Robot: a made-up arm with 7 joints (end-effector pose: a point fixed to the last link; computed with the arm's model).
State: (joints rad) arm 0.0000 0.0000 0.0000 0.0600 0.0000 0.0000 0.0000
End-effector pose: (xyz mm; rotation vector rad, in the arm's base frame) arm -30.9 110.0 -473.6 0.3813 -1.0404 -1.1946
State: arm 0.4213 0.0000 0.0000 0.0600 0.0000 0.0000 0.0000
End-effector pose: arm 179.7 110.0 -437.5 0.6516 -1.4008 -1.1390
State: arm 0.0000 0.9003 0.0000 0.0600 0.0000 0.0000 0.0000
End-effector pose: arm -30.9 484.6 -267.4 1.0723 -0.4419 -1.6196
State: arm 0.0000 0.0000 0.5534 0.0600 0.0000 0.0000 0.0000
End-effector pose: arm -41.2 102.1 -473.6 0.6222 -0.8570 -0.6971
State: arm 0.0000 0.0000 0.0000 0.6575 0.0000 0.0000 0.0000
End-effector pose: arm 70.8 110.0 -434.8 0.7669 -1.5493 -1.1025
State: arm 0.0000 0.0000 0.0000 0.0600 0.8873 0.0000 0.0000
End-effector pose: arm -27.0 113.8 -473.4 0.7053 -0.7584 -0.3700
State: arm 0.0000 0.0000 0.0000 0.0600 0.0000 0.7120 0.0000
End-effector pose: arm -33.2 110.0 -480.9 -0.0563 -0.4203 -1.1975
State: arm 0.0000 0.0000 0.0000 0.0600 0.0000 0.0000 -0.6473
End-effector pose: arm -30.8 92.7 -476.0 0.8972 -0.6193 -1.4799
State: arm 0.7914 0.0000 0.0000 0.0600 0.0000 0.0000 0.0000
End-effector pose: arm 338.5 110.0 -336.8 0.8952 -1.7107 -1.0528
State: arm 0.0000 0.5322 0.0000 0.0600 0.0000 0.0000 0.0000
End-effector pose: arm -30.9 355.4 -392.5 0.7935 -0.7089 -1.4659
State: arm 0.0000 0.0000 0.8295 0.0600 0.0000 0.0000 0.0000
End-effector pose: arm -44.3 96.3 -473.6 0.7244 -0.7530 -0.4471
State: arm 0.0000 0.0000 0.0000 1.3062 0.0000 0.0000 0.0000
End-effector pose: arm 135.8 110.0 -336.4 1.2016 -2.0786 -0.8923
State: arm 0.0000 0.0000 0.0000 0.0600 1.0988 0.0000 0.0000
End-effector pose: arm -26.7 115.1 -473.3 0.7656 -0.6783 -0.1731
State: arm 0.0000 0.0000 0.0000 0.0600 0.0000 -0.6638 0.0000
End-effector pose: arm -33.7 110.0 -467.0 0.8106 -1.6047 -1.0867
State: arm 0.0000 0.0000 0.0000 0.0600 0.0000 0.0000 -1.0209
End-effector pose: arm -30.4 84.6 -482.2 1.1853 -0.3345 -1.6031
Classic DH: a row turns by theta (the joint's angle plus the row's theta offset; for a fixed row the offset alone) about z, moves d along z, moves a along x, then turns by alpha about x. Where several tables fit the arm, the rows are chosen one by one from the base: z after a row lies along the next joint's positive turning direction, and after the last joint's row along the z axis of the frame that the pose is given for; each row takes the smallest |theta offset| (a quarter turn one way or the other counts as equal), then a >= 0, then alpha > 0; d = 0 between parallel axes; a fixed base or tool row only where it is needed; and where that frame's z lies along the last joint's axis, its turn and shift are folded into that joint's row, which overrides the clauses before.
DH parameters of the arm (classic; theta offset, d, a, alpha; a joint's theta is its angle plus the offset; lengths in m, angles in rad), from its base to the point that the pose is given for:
base (fixed): 0 0.037 -0.01 1.5708
joint 1: -1.5708 -0.084 0.02 -1.5708
joint 2: 1.5708 -0.012 0.004 -1.5708
joint 3: 1.5708 -0.306 0.021 -1.5708
joint 4: 0 -0.028 0.001 1.5708
joint 5: 0 -0.185 0.009 1.5708
joint 6: -1.5708 -0.011 0.027 -1.5708
joint 7: -1.1323 -0.0449 -0.0069 0.6649
tool (fixed): -3.0983 0.0431 0 0

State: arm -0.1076 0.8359 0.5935 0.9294 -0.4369 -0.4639 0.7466
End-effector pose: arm 47.3 463.5 -185.6 0.9113 -1.6066 -2.2363
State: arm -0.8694 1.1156 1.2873 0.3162 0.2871 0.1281 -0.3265
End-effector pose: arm -163.1 537.5 -73.9 1.9660 0.2060 -0.9307
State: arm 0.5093 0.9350 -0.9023 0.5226 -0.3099 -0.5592 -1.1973
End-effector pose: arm 180.6 432.0 -251.5 -1.8438 0.9228 1.5793
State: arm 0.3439 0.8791 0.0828 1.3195 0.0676 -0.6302 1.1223
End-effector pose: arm 199.4 389.5 -92.3 -0.3667 1.7989 1.7426
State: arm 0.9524 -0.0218 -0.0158 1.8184 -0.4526 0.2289 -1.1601
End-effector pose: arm 323.9 77.3 0.4 -2.7398 1.0763 -0.7715
